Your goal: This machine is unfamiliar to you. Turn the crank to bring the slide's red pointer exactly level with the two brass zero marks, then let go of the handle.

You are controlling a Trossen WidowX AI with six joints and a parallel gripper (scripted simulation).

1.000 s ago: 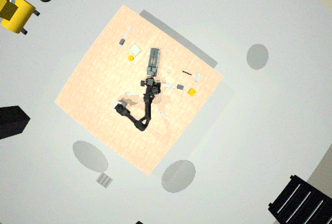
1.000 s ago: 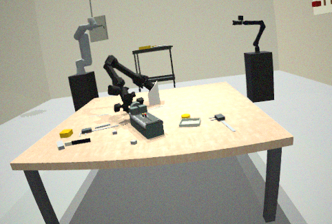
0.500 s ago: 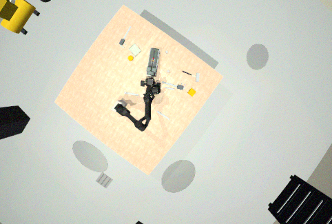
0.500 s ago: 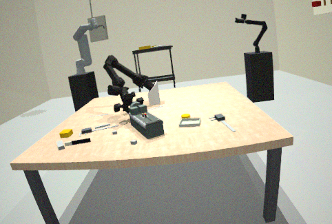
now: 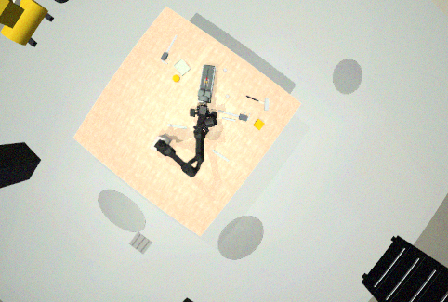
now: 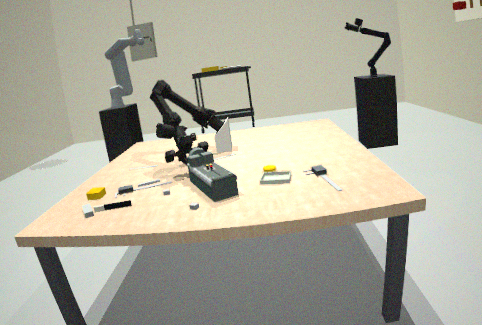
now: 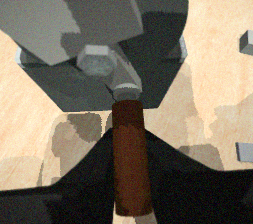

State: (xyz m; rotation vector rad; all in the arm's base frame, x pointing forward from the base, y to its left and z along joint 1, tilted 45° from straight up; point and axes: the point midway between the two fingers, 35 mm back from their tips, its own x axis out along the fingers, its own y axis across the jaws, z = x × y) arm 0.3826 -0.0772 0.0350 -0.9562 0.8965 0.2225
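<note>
Right now my gripper tip is 40 mm below the crank. Round my gripper tip: red pointer: 160 mm ahead, 110 mm to the left, 50 mm above; brown crank handle: 10 mm behind, 10 mm to the right, 30 mm above; yellow disc: 20 mm ahead, 300 mm to the left, 30 mm below.
</note>
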